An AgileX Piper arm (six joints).
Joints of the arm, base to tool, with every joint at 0 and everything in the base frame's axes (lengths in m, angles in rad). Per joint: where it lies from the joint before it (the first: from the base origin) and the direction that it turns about. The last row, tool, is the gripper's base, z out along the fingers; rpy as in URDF.
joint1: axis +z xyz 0 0 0.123
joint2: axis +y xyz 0 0 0
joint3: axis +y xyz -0.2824 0 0.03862
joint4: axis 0.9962 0 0.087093 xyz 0.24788 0 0.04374
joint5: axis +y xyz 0 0 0
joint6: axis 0.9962 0 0.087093 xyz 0.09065 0 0.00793
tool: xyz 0 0 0 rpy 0 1.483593 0
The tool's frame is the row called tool.
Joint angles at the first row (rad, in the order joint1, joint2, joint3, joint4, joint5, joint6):
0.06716 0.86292 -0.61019 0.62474 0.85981 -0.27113
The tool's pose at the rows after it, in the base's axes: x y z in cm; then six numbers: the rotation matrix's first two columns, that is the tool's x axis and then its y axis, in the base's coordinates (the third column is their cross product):
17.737, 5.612, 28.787, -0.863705, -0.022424, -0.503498, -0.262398, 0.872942, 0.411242
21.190, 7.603, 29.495, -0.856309, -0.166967, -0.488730, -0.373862, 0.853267, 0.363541
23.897, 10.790, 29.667, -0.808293, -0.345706, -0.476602, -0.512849, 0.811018, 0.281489
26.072, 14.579, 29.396, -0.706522, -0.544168, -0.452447, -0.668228, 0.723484, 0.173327
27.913, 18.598, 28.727, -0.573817, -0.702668, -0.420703, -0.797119, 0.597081, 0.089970
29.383, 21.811, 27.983, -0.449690, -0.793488, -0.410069, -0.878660, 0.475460, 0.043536
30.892, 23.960, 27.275, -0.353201, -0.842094, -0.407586, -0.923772, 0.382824, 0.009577
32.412, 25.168, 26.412, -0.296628, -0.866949, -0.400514, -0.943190, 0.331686, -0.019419
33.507, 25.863, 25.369, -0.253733, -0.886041, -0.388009, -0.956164, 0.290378, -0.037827
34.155, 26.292, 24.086, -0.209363, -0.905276, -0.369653, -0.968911, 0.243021, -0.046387
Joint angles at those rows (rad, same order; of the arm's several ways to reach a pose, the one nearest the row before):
0.08501 1.03335 -0.74584 0.60372 0.91231 -0.34221
0.17146 1.19609 -0.89065 0.55963 0.93134 -0.37811
0.29645 1.33996 -1.02864 0.47132 0.94072 -0.39346
0.42061 1.48051 -1.16968 0.36432 0.96362 -0.43378
0.52213 1.62139 -1.31255 0.29254 0.99362 -0.50208
0.58150 1.73602 -1.43199 0.27399 1.01138 -0.58975
0.60665 1.83008 -1.53507 0.26975 1.02480 -0.67048
0.61176 1.90578 -1.61354 0.25795 1.02903 -0.72084
0.61178 1.96195 -1.66037 0.24990 1.02903 -0.76574
0.61179 2.00444 -1.67931 0.24749 1.02619 -0.81808

